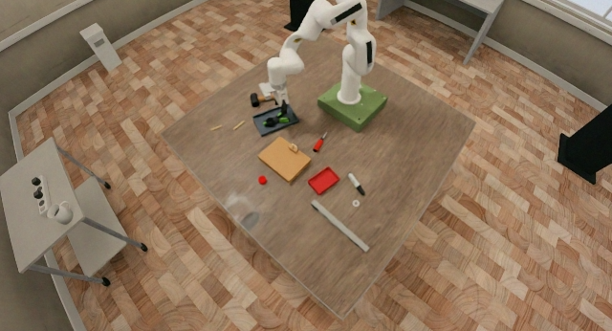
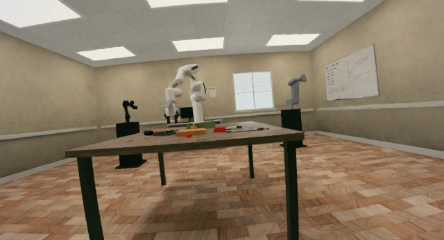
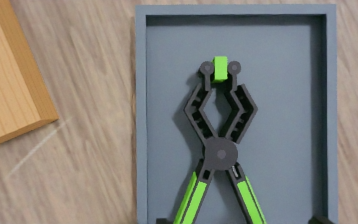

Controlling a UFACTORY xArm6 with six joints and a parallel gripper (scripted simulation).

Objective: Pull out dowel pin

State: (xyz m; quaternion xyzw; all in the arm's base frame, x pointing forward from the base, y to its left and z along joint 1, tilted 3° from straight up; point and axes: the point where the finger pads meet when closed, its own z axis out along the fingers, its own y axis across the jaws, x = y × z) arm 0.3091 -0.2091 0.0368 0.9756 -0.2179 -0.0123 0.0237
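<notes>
Right now my hand is 30 mm short of the dark tray, 30 mm to the left of it and 90 mm above it. Also, from my hand: tan bench board 180 mm ahead, 180 mm to the left, 70 mm below; dowel pin 130 mm ahead, 190 mm to the left, 40 mm below; small wooden block 130 mm ahead, 190 mm to the left, 60 mm below.
</notes>
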